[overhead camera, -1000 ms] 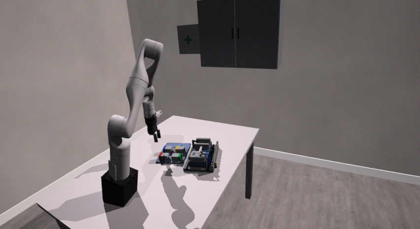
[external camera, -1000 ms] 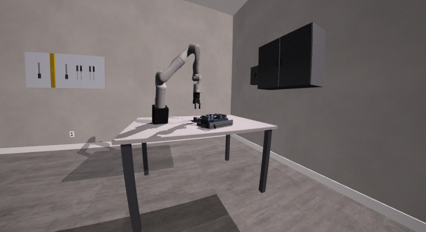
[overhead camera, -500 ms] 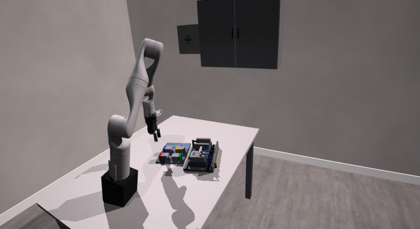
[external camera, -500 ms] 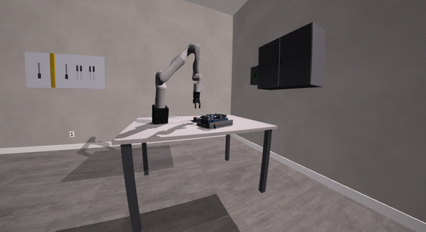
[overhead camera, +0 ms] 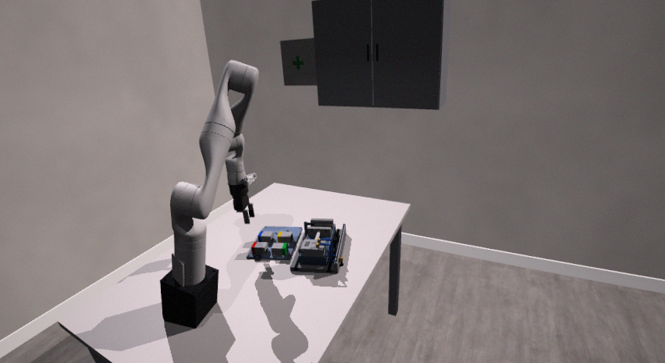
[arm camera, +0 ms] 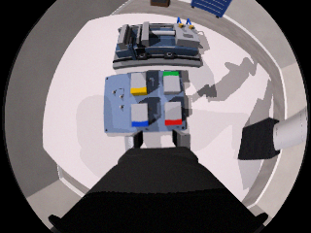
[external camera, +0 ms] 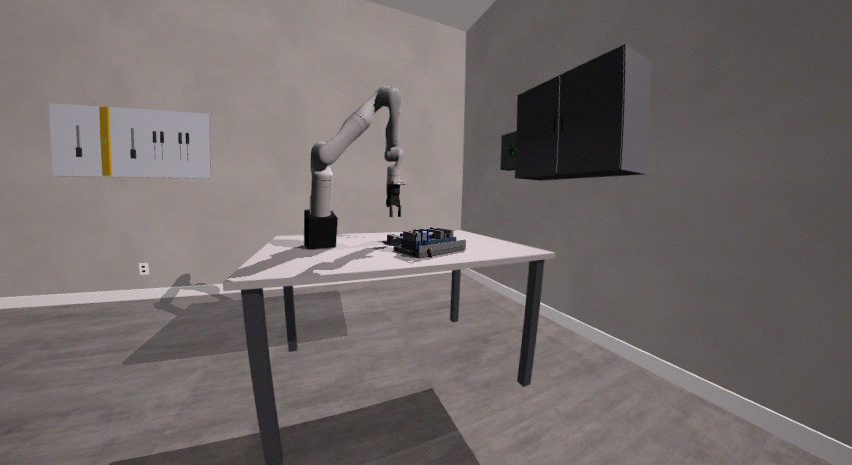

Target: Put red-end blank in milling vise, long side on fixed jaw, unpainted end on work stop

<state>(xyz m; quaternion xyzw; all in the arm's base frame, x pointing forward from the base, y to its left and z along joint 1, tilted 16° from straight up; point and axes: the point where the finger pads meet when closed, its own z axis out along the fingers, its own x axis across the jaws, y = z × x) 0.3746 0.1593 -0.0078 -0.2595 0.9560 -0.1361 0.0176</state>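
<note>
Right now my hand is 13 cm above the blue blank, 6 cm short of it and 1 cm to the left of it. Round my hand: plate: 15 cm below, 8 cm ahead, 5 cm to the right; then yellow blank: 13 cm below, 11 cm ahead, 9 cm to the right; then green-ended blank: 14 cm to the right, 13 cm below, 3 cm ahead.
</note>
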